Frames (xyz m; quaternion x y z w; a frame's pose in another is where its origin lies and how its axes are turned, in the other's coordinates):
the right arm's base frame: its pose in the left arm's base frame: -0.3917 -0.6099 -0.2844 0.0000 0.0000 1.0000 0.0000
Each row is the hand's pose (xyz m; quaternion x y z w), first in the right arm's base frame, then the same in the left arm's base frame.
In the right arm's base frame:
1: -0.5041 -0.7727 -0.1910 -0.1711 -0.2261 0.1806 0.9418
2: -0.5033 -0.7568 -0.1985 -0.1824 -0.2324 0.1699 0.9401
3: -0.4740 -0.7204 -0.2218 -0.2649 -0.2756 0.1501 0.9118
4: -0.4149 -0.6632 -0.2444 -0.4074 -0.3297 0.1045 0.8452
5: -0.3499 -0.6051 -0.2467 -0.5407 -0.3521 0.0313 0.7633
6: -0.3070 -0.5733 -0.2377 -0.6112 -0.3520 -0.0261 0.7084
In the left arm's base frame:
1: 0.1124 0.1628 -0.4754 -0.2261 0.1711 -0.9418 0.1806
2: 0.1116 0.1469 -0.4829 -0.2324 0.1824 -0.9401 0.1699
3: 0.0823 0.1105 -0.5062 -0.2756 0.2649 -0.9118 0.1501
4: 0.0232 0.0533 -0.5288 -0.3297 0.4074 -0.8452 0.1045
5: -0.0418 -0.0048 -0.5311 -0.3521 0.5407 -0.7633 0.0313
6: -0.0847 -0.0366 -0.5221 0.3520 -0.6112 0.7084 0.0261

